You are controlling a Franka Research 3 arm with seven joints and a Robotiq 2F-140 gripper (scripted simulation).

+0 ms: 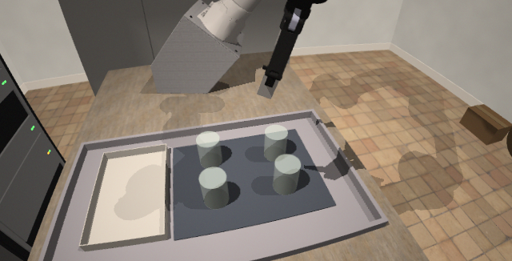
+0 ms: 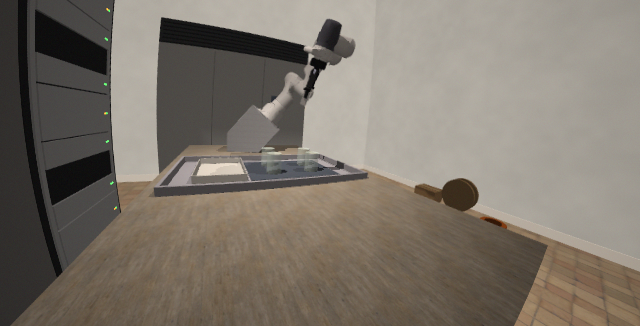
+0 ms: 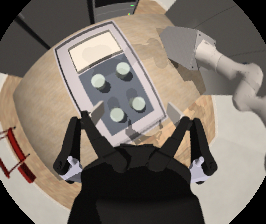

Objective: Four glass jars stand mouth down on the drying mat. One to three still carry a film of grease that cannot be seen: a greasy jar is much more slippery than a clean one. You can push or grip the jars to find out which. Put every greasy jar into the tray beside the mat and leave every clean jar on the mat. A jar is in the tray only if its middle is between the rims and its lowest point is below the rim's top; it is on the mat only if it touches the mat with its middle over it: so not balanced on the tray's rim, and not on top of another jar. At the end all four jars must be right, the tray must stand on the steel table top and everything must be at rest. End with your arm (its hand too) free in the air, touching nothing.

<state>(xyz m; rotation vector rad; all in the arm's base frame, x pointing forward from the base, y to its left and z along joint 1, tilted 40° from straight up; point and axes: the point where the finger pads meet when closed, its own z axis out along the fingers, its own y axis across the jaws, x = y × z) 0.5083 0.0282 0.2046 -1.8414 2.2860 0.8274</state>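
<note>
Right now my hand is 30 mm short of the rimmed steel table top, 160 mm to the left of it and 340 mm above it. Round my hand: dark drying mat: 10 mm behind, 60 mm to the right, 340 mm below; cream tray: 50 mm ahead, 380 mm to the right, 330 mm below.
</note>
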